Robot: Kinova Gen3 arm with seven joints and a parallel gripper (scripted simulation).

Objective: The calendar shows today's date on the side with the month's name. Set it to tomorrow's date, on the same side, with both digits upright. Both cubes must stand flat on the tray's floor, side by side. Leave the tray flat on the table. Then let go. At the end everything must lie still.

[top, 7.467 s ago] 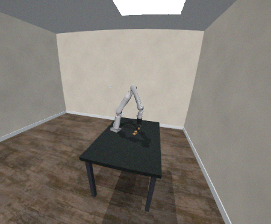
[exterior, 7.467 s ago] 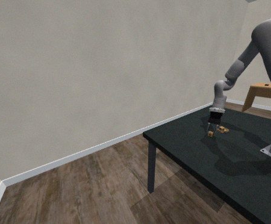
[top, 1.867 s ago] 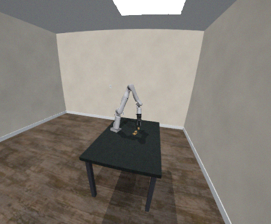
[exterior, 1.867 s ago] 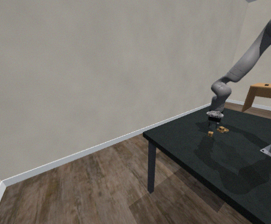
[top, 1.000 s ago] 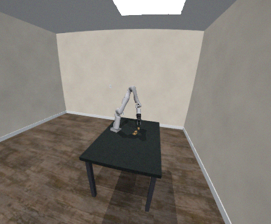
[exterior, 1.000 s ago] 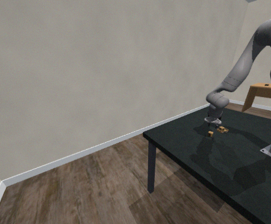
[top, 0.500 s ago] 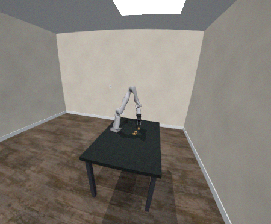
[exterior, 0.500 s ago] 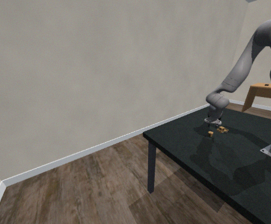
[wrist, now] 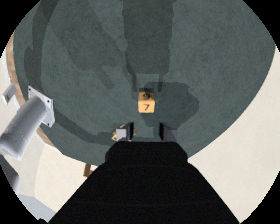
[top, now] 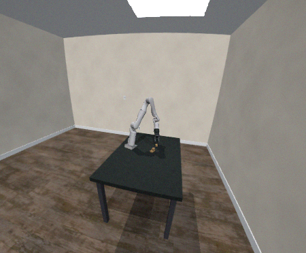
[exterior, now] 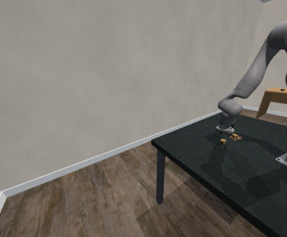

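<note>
Right now my hand is 7 cm above the wooden date cube and 1 cm to the left of it.
</note>
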